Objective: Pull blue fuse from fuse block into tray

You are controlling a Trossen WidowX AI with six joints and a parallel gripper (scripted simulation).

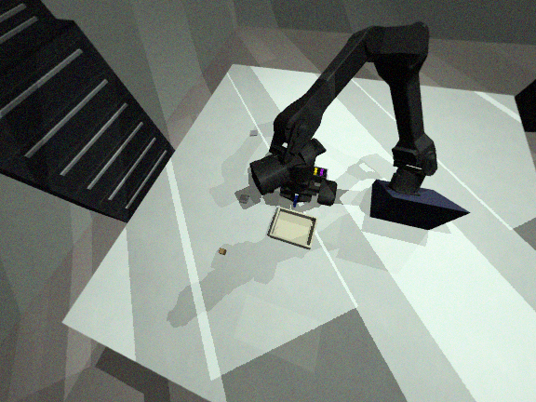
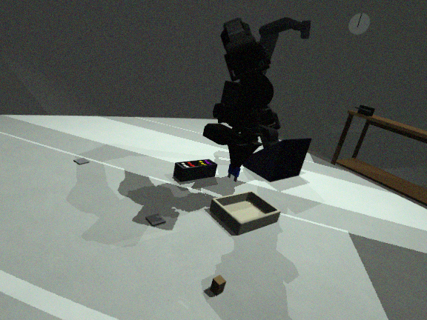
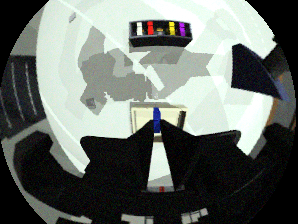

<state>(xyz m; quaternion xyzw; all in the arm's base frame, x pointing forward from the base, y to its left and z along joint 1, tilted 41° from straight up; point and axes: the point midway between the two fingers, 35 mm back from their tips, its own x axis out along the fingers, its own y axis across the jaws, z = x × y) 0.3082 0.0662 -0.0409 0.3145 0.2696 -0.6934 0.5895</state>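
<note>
Right now the cream tray is 100 mm below my gripper tip and 50 mm to the left of it. Round my gripper tip: blue fuse 10 mm below; small brown cube 210 mm ahead, 160 mm to the left, 90 mm below.
</note>
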